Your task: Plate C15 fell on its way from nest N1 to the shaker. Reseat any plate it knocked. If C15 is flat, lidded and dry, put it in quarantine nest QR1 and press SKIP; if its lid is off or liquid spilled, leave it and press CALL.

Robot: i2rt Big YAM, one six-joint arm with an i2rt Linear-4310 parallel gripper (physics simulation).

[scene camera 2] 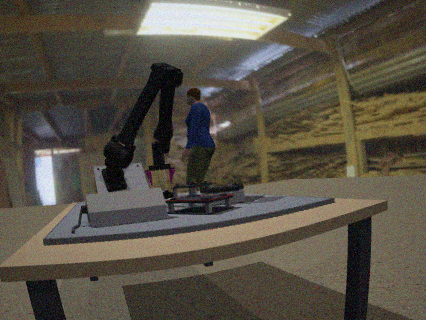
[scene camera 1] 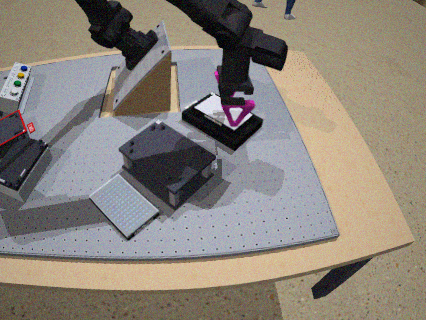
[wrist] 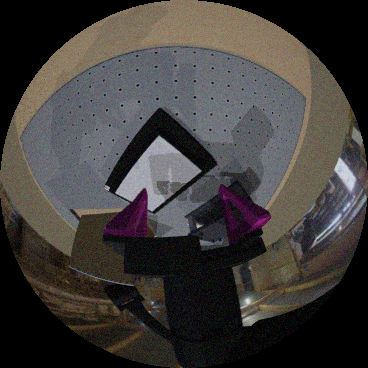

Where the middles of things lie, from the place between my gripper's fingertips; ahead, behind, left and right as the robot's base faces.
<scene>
My hand is 4 cm past the white-topped plate (scene camera 1: 210,109) and 3 cm above it. Also, from my hand: shaker (scene camera 1: 32,157) 1 cm ahead, 52 cm to the right, 3 cm below.
</scene>
